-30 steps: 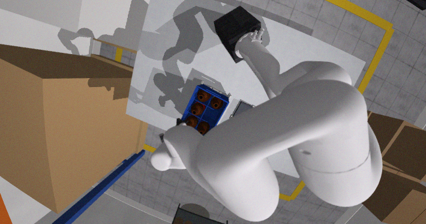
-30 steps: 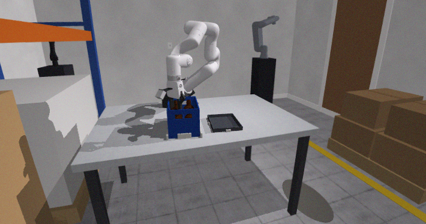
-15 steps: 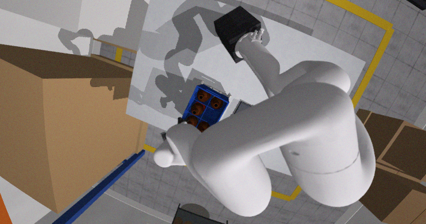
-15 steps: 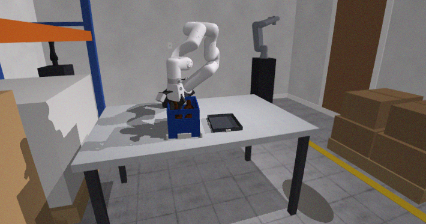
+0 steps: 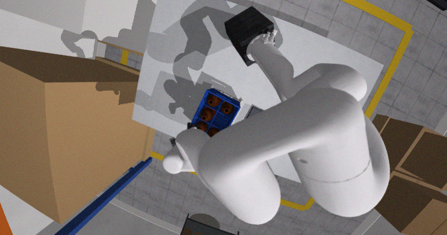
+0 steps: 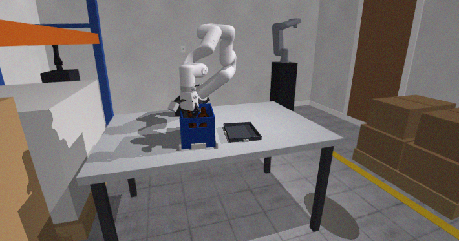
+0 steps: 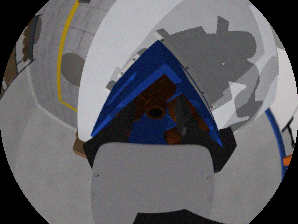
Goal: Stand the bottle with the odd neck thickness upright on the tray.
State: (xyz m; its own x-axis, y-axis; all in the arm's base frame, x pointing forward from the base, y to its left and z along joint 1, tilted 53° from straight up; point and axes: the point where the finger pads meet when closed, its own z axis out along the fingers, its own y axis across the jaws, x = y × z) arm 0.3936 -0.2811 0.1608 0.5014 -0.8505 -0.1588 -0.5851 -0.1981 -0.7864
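Now: the blue crate 9 cm behind my hand, 5 cm to the left of it and 8 cm below it. The rest, counted from my hand: dark tray 10 cm behind, 32 cm to the left, 15 cm below; glass bottle 18 cm behind, 1 cm to the left, 7 cm below.
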